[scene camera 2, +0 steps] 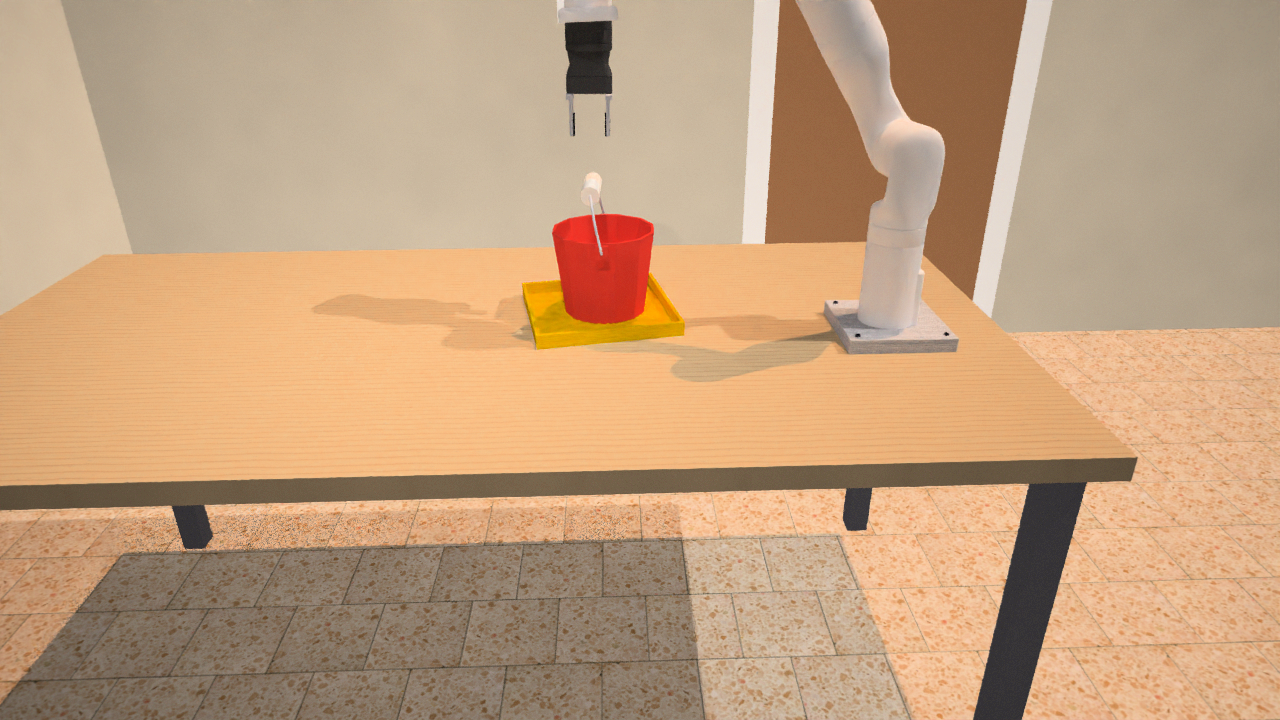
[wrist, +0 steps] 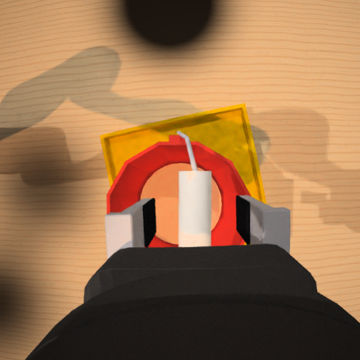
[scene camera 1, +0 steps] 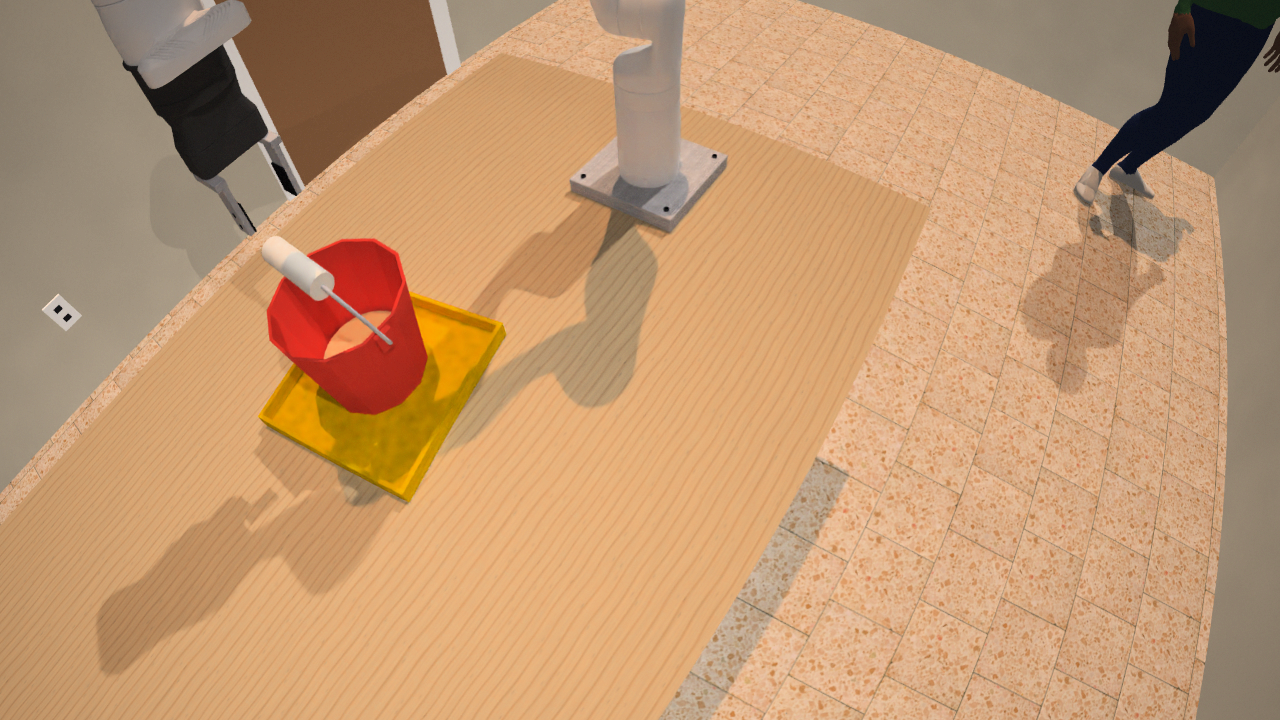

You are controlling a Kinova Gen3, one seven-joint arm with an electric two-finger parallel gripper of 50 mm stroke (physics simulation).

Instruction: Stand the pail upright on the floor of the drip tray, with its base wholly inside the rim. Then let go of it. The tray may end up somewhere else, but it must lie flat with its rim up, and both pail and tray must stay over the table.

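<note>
The red pail stands upright on the floor of the yellow drip tray, with its base inside the rim in the scene views. The tray lies flat on the table, rim up. The pail's white handle grip is raised above the pail's rim on its thin wire bail. My gripper is open and empty. It hangs above the handle grip, clear of it in the second scene view.
The arm's base plate is bolted to the wooden table, to the right of the tray in the second scene view. A person stands on the floor beyond the table.
</note>
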